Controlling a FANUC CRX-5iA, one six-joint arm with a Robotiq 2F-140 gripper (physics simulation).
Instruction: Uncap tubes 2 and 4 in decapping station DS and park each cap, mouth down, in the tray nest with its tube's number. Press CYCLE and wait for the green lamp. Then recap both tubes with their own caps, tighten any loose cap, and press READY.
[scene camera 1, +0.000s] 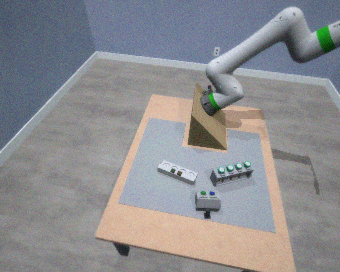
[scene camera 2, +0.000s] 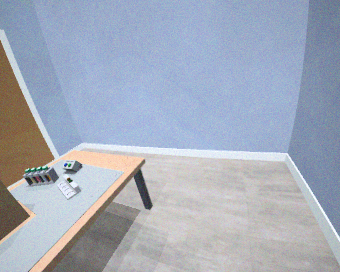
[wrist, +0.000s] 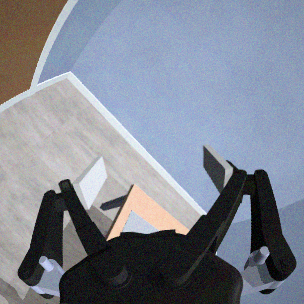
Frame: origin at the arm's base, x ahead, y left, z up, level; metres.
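Seen in the pictures: gripper, fingertip midpoint: (wrist: 152, 161); arm's base, link origin: (scene camera 1: 207, 106).
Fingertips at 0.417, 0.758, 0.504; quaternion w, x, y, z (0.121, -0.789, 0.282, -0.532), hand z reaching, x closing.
Offsets run from my fingertips to a thing's top centre, as dx, dy, dz. "spot": to the spot under its first point. Level surfaces: height alone.
A grey rack {spot: +0.068, -0.698, -0.613} (scene camera 1: 214, 178) (scene camera 2: 52, 174) at the mat's right holds a row of upright tubes with green-and-white caps {+0.028, -0.624, -0.547} (scene camera 1: 230, 168) on; their numbers are unreadable. A white tray {+0.026, -0.903, -0.615} (scene camera 1: 189, 176) (scene camera 2: 66, 189) with round nests lies left of it; two small dark blocks, greenish and brown, show at its middle. A grey control box {+0.189, -0.734, -0.585} (scene camera 1: 208, 202) (scene camera 2: 75, 167) has a green button {+0.169, -0.758, -0.594} (scene camera 1: 203, 193) and a blue button {+0.164, -0.714, -0.594} (scene camera 1: 212, 193). No lit lamp can be made out. My gripper (wrist: 152, 161) is open and empty, far from rack and tray, by the brown panel; its fingers are mostly hidden in scene camera 1.
A tall, slanting brown panel (scene camera 1: 204, 129) (scene camera 2: 11, 215) stands at the back middle of the wooden table {dz -0.671} (scene camera 1: 190, 246) (scene camera 2: 110, 158) (wrist: 145, 200). A grey mat {dz -0.668} (scene camera 1: 145, 145) lies on the table. A small black piece {spot: +0.259, -0.730, -0.645} (scene camera 1: 207, 214) sits at the control box's front.
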